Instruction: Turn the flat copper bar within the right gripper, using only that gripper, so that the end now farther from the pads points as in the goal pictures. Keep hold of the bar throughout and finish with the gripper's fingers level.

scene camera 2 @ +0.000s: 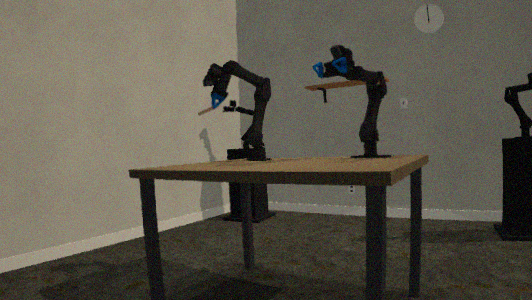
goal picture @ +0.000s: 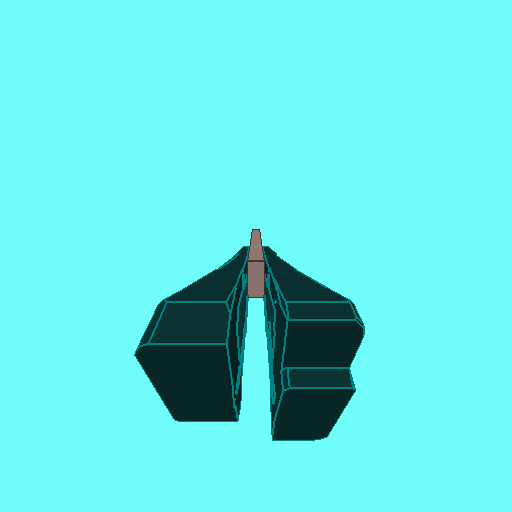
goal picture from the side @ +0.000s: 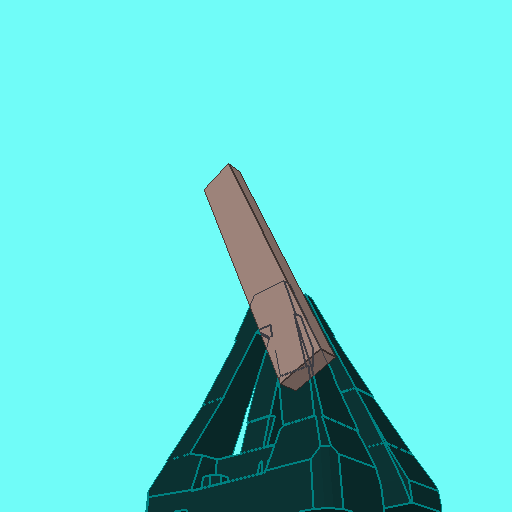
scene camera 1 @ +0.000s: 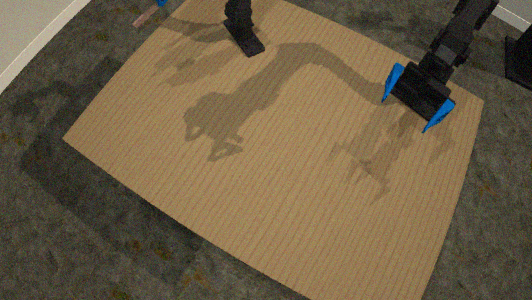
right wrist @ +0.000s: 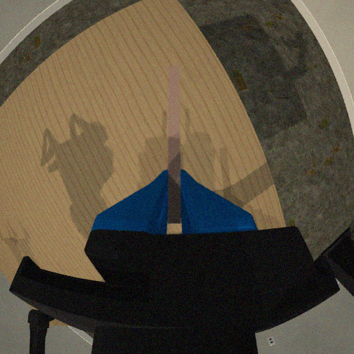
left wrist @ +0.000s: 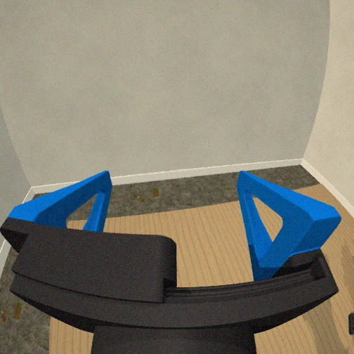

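Seen in the pictures: left gripper, fingertip midpoint: (scene camera 2: 322, 65) (scene camera 1: 403, 116); right gripper, fingertip midpoint: (scene camera 2: 213, 108) (scene camera 1: 159, 5); left arm's base, origin of the base link: (scene camera 2: 370, 157); right arm's base, origin of the base link: (scene camera 2: 258, 160) (scene camera 1: 243, 36).
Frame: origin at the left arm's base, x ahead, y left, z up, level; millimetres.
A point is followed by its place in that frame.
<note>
The flat copper bar (scene camera 1: 145, 17) {z 279, x 486, y -682 mm} (scene camera 2: 205, 111) {z 277, x 486, y -682 mm} (right wrist: 173, 100) is pinched between the right gripper's blue fingers. My right gripper (scene camera 2: 215, 106) {z 293, x 438, y -672 mm} (right wrist: 173, 177) is shut on it, high above table level. In the right wrist view the bar is seen edge-on as a narrow strip; its long end runs straight up the picture beyond the fingertips, its short end lies back between the fingers. In scene camera 2 the long end slants down to the left, and the fingers point downward. My left gripper (scene camera 1: 403, 117) {z 402, x 391, y 1 mm} (scene camera 2: 328, 70) {z 402, x 391, y 1 mm} (left wrist: 174, 177) is open and empty, at the right in both scene views.
The wooden table (scene camera 1: 300, 200) {z 0, x 525, y -82 mm} (scene camera 2: 260, 177) {z -20, x 746, y -33 mm} lies below both arms and bears their shadows. In scene camera 2 a wall shelf (scene camera 2: 345, 85) shows behind the left arm, and another robot arm stands on a black pedestal (scene camera 2: 517, 185) at the far right. Walls stand behind.
</note>
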